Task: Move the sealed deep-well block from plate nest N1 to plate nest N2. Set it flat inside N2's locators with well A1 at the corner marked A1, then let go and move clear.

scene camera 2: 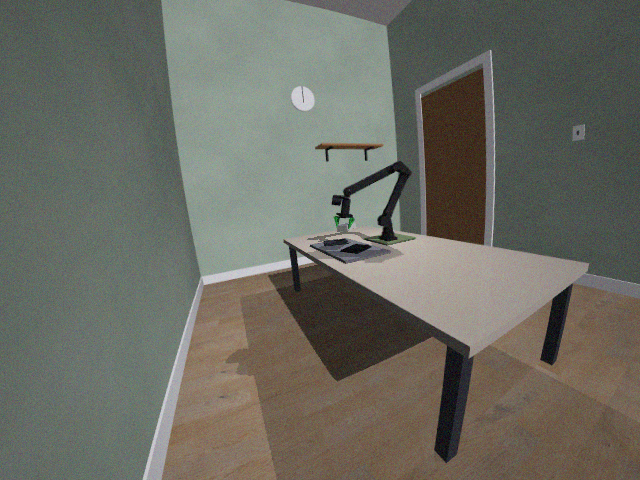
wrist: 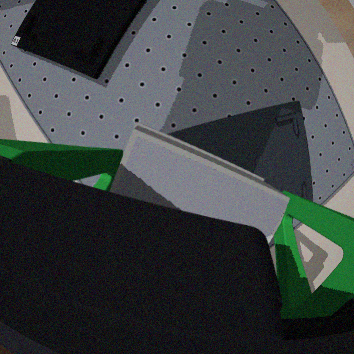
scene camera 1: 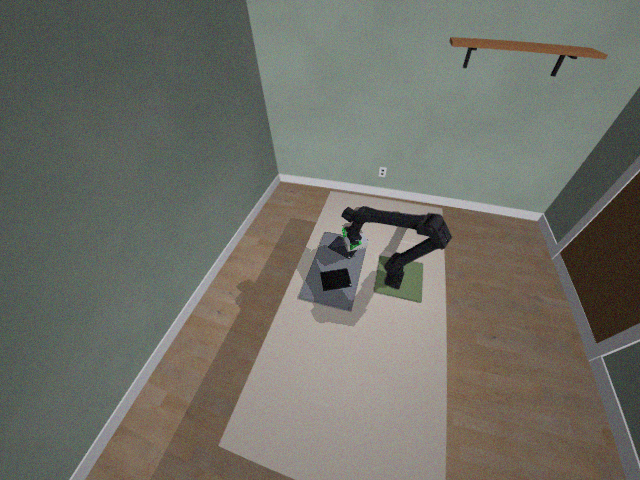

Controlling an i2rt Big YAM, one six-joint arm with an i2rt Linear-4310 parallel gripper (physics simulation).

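Places are measured from the arm's base along level axes (x right, y ahead, z up), in metres.
Where they show: gripper, fingertip midpoint: [scene camera 2: 342, 228] [wrist: 202, 181] [scene camera 1: 347, 243]; arm's base, link origin: [scene camera 2: 388, 238] [scene camera 1: 394, 278].
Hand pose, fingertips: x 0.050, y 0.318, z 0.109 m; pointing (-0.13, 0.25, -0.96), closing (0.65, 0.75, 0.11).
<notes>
Things, the pixels of their centre, and the offset from my fingertips. "*": a spot on its surface instead. Level surfaces: height alone.
- pale grey deep-well block, body centre: [wrist: 164, 258] [scene camera 1: 355, 242] [scene camera 2: 346, 227] dz +0.001, dx +0.031, dy -0.039 m
- slate-coloured nest, body centre: [wrist: 243, 176] [scene camera 1: 343, 246] [scene camera 2: 336, 242] dz -0.100, dx +0.048, dy +0.043 m
- black nest, body centre: [scene camera 1: 335, 279] [scene camera 2: 356, 248] dz -0.100, dx -0.199, dy -0.010 m
- white A1 tag, surface spot: [wrist: 16, 41] * dz -0.096, dx -0.198, dy -0.102 m
- grey perforated plate, body centre: [wrist: 158, 44] [scene camera 1: 336, 266] [scene camera 2: 345, 248] dz -0.115, dx -0.107, dy +0.027 m
- pale table, surface height: dz -0.121 m
My gripper [scene camera 1: 349, 239] [scene camera 2: 344, 225] [wrist: 202, 181] is shut on the pale grey deep-well block [scene camera 2: 342, 227] [wrist: 200, 180], with a green finger at each end. The block looks about level and hangs above the slate-coloured nest [scene camera 1: 338, 246] [scene camera 2: 336, 242] [wrist: 225, 142], apart from it. In the wrist view, the block and the gripper body hide part of that nest. A black nest [scene camera 1: 336, 279] [scene camera 2: 356, 248] [wrist: 80, 35] lies farther along the plate, with a white A1 tag [wrist: 16, 41] at one corner. I cannot read which nest is N1 or N2. The block's A1 corner cannot be made out.
Both nests sit on a grey perforated plate [scene camera 1: 310, 294] [scene camera 2: 336, 252] [wrist: 125, 90] on the pale table [scene camera 1: 372, 372] [scene camera 2: 444, 284]. The arm's base stands on a green mat [scene camera 1: 410, 294] [scene camera 2: 405, 238] beside the plate. A wall shelf [scene camera 1: 527, 47] [scene camera 2: 348, 146] is high behind.
</notes>
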